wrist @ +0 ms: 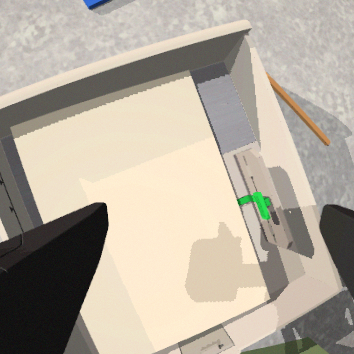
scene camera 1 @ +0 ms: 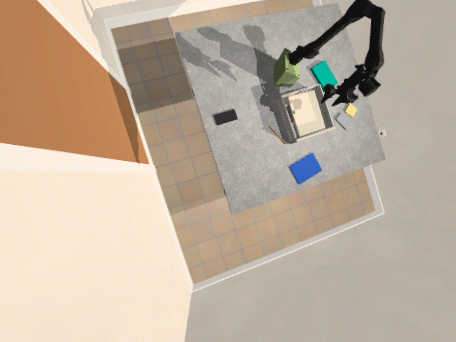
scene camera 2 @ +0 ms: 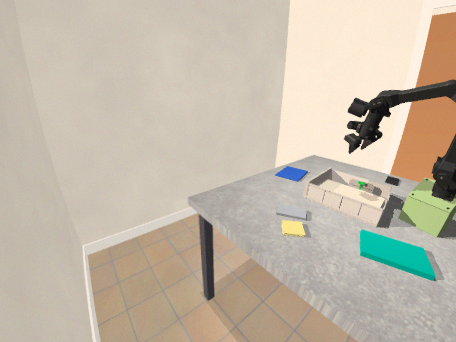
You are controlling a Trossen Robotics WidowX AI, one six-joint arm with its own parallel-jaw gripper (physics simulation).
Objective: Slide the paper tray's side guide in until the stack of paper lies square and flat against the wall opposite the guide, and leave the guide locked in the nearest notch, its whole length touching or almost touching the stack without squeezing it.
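Frame: origin at the arm's base, x right, y back, z down, level; centimetres.
Where they show: gripper, fingertip midpoint: (wrist: 215, 215) (scene camera 1: 326, 104) (scene camera 2: 355, 151); arm's base, origin of the base link: (scene camera 1: 292, 59) (scene camera 2: 443, 193).
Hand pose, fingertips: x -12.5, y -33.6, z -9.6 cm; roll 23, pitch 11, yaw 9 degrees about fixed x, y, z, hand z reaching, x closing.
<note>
Each offset is from my fingertips to the centre of the thing. "spot": to the spot under its first point.
The beige paper tray {dz +19.8, dx +0.3, dy +1.7 cm} (scene camera 1: 316, 135) (scene camera 2: 332, 198) (wrist: 125, 61) stands on the grey table. A cream stack of paper {dz +21.6, dx -1.8, dy +2.5 cm} (scene camera 1: 309, 114) (scene camera 2: 346, 190) (wrist: 165, 210) lies in it. In the wrist view a narrow dark strip of tray floor shows between the stack and the left wall. The side guide {spot: dz +19.2, dx +10.6, dy -1.3 cm} (wrist: 250, 170), with a green latch {dz +20.3, dx +10.0, dy +2.6 cm} (scene camera 1: 293, 112) (scene camera 2: 361, 185) (wrist: 261, 205), stands on the stack's other side, near the right wall; its foot borders the paper, and any small gap cannot be told. My gripper (scene camera 1: 330, 103) (scene camera 2: 357, 149) (wrist: 215, 215) is open and empty, above the tray.
A green block (scene camera 1: 286, 70) (scene camera 2: 422, 212) under the arm's base stands close to the tray. A teal slab {dz +23.7, dx -21.3, dy +31.1 cm} (scene camera 1: 324, 73) (scene camera 2: 396, 253), yellow pad {dz +24.1, dx -41.3, dy +4.6 cm} (scene camera 1: 351, 110) (scene camera 2: 293, 228), grey piece {dz +24.1, dx -33.7, dy -3.6 cm} (scene camera 1: 344, 121) (scene camera 2: 291, 212), blue slab {dz +24.2, dx +1.0, dy -36.7 cm} (scene camera 1: 305, 168) (scene camera 2: 291, 173), black block {dz +24.2, dx +56.3, dy +4.0 cm} (scene camera 1: 225, 117) and brown stick {dz +24.3, dx +20.6, dy -10.4 cm} (wrist: 300, 110) lie around it.
</note>
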